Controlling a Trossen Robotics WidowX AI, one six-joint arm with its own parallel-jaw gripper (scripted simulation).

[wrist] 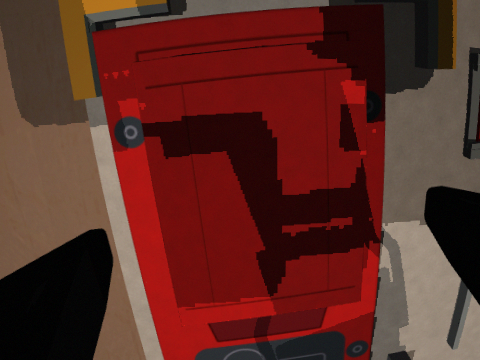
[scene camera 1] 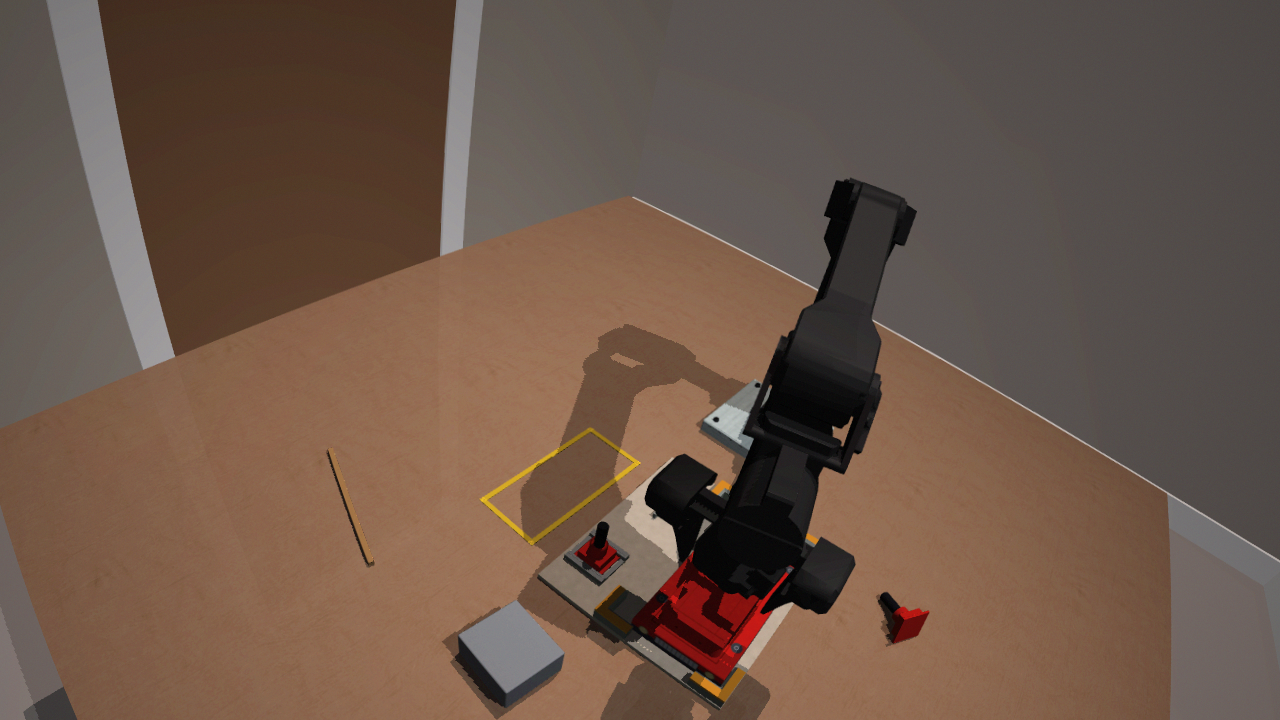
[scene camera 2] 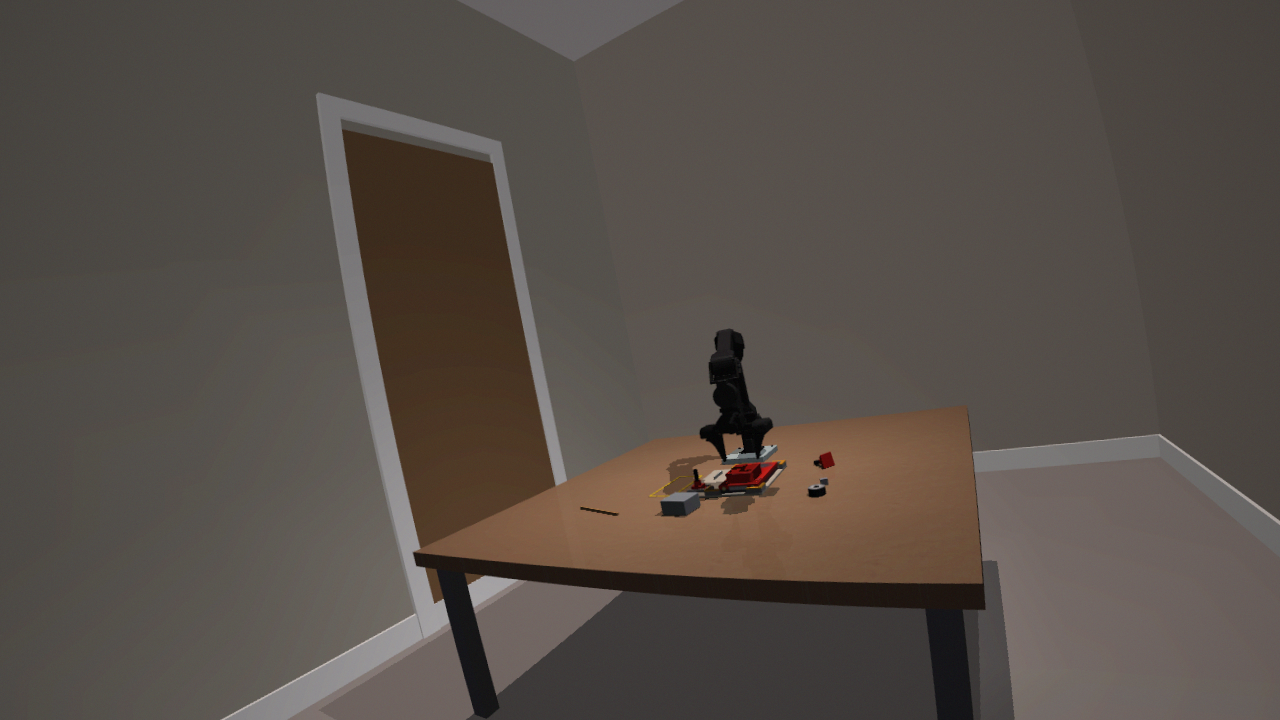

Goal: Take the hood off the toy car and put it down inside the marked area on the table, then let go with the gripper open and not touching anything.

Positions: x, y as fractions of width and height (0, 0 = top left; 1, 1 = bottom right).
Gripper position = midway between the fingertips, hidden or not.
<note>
My gripper (scene camera 1: 0.57, 0.81) is open and holds nothing. Also in view: a hood (scene camera 1: 0.55, 0.85).
The hood shows as well in the wrist view (wrist: 0.54, 0.43). My gripper also shows in the wrist view (wrist: 0.57, 0.63).
</note>
